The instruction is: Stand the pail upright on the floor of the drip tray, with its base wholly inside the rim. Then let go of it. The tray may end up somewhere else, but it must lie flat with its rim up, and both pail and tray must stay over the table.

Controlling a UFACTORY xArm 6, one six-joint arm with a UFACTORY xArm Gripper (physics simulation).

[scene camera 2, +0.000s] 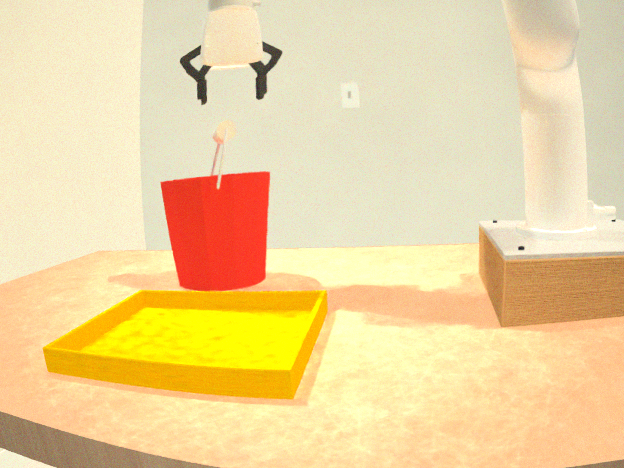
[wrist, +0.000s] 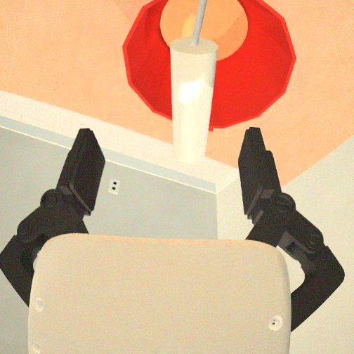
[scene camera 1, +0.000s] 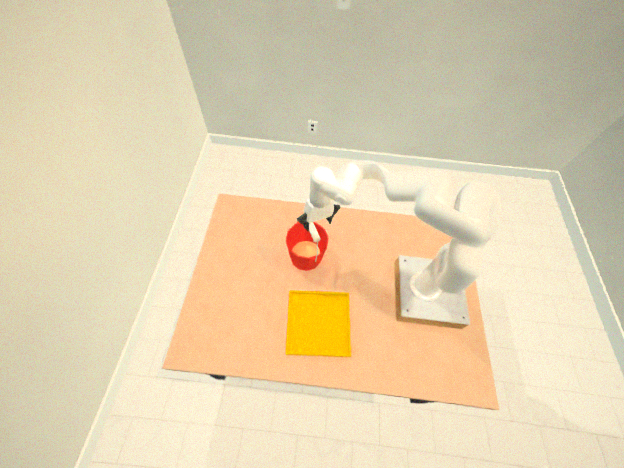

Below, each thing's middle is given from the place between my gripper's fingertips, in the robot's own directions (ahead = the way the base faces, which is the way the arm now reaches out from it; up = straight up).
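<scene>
With the yellow drip tray (scene camera 2: 245, 344) as my reference, I find my hand 300 mm to the right of it and 30 mm past it, and also 270 mm above it.
</scene>
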